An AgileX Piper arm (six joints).
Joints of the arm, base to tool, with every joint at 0 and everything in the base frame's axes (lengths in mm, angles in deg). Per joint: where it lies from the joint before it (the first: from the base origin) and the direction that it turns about. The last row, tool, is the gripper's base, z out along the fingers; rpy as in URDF.
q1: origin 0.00 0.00 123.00 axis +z
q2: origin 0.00 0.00 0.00 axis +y
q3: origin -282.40 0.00 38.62 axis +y
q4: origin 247.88 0.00 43.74 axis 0.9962 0 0.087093
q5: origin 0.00 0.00 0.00 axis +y
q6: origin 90.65 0.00 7.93 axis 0.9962 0 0.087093
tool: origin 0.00 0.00 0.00 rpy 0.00 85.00 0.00
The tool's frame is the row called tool.
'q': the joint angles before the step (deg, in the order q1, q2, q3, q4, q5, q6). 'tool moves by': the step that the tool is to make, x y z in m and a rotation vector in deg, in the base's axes. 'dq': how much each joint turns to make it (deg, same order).
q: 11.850, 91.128, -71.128, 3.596, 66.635, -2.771
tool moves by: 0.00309, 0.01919, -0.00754, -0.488, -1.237, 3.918
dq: 3.525, 1.503, 0.000, -0.698, -2.577, -0.348
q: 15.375, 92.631, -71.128, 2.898, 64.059, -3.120
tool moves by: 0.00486, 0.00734, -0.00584, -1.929, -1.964, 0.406
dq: 1.778, 1.169, -0.001, -2.898, -2.564, 2.196
